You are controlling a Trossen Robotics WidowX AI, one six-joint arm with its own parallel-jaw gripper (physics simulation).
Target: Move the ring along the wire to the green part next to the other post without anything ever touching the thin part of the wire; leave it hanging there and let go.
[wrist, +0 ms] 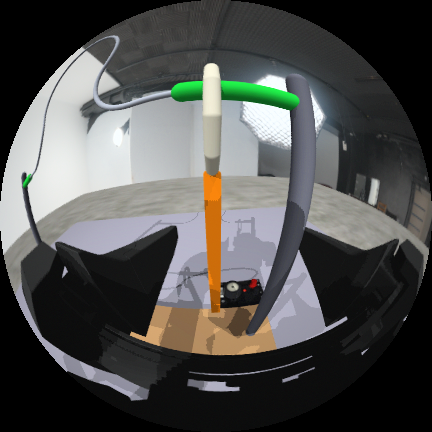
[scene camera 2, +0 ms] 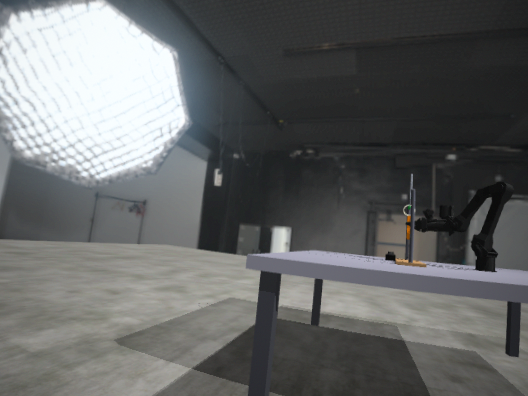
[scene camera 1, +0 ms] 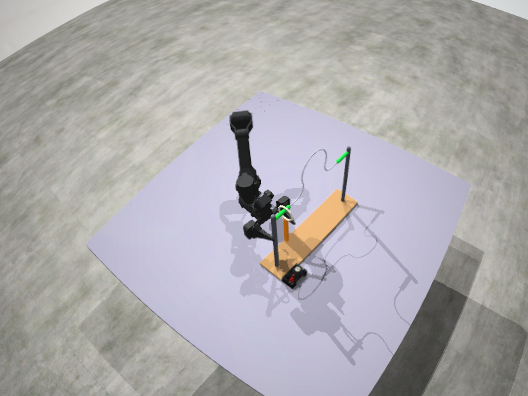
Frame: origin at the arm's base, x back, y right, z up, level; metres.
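Where they show: gripper, fingertip midpoint: (wrist: 239,231) (scene camera 2: 406,224) (scene camera 1: 284,232).
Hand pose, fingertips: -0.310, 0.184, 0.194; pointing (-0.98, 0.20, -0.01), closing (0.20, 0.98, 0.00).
Observation:
Things, the pixels of their top centre, and the offset from my fingertips, as dx, dy, dz. "spot": a spot on its surface instead.
- cream ring at a spot on its surface: (wrist: 212,125) spot: +0.037, -0.023, +0.059
- thin wire at a spot on its surface: (wrist: 135,103) spot: +0.006, -0.061, +0.087
- far post at a spot on its surface: (wrist: 31,215) spot: -0.032, -0.355, +0.027
- wooden board at its top centre: (wrist: 131,324) (scene camera 1: 312,230) (scene camera 2: 408,260) -0.007, -0.165, -0.183
- black box at its top centre: (wrist: 241,285) (scene camera 1: 294,272) (scene camera 2: 390,251) -0.064, +0.038, -0.150
The cream ring (scene camera 1: 288,217) (scene camera 2: 404,210) (wrist: 212,125) hangs around the near green part (scene camera 1: 280,215) (wrist: 255,95), apart from the near post (scene camera 1: 275,245) (wrist: 303,150). Its orange handle (scene camera 1: 286,230) (scene camera 2: 408,227) (wrist: 212,240) hangs straight down. The thin wire (scene camera 1: 302,175) (wrist: 135,103) curves up and over to the other green part (scene camera 1: 342,157) (wrist: 27,180) at the far post (scene camera 1: 345,175) (wrist: 31,215). My gripper (scene camera 1: 284,230) (wrist: 239,231) is wide open and empty. In the wrist view the handle and the near post show between its fingers, the post closer to the right finger.
Both posts stand on a wooden board (scene camera 1: 320,220) (wrist: 175,325) on the lilac table (scene camera 1: 175,240) (scene camera 2: 310,267). A black box (scene camera 1: 295,276) (scene camera 2: 390,256) (wrist: 240,293) with a red part and a pale dial sits beside the board's near end.

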